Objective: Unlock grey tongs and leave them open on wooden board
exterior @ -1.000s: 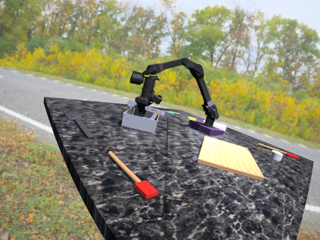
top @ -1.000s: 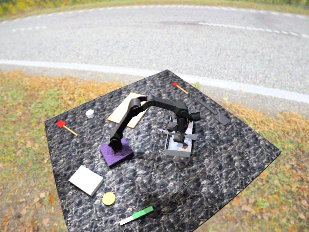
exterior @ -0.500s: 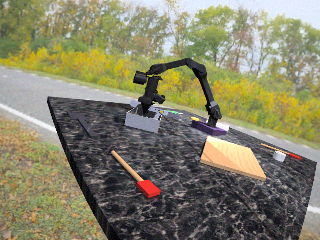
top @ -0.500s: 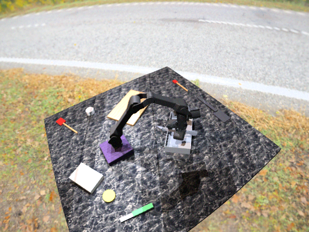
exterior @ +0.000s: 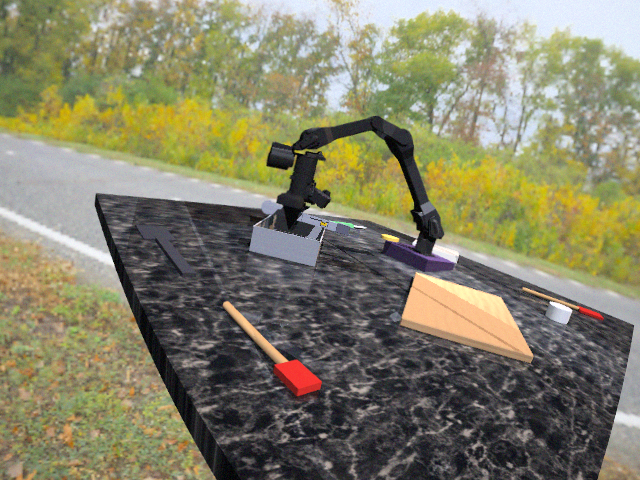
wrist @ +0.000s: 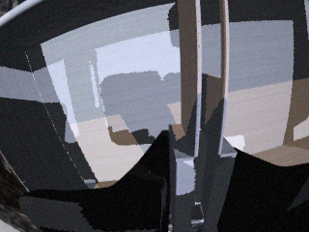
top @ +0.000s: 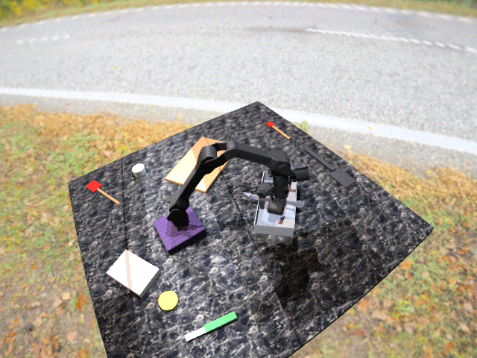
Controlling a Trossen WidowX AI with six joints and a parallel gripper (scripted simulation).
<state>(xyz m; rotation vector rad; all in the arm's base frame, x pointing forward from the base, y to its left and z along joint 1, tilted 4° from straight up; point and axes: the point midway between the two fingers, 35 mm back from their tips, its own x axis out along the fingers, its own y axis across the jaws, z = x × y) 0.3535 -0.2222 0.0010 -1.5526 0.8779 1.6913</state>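
The grey roasting tin lies 2 cm ahead of my gripper tip and 3 cm to the left of it. The rest, counted from my gripper tip: black spatula: 38 cm ahead, 2 cm to the left, 3 cm below; yellow disc: 56 cm behind, 4 cm to the right, 2 cm below; wooden board: 6 cm behind, 49 cm to the left, 3 cm below.
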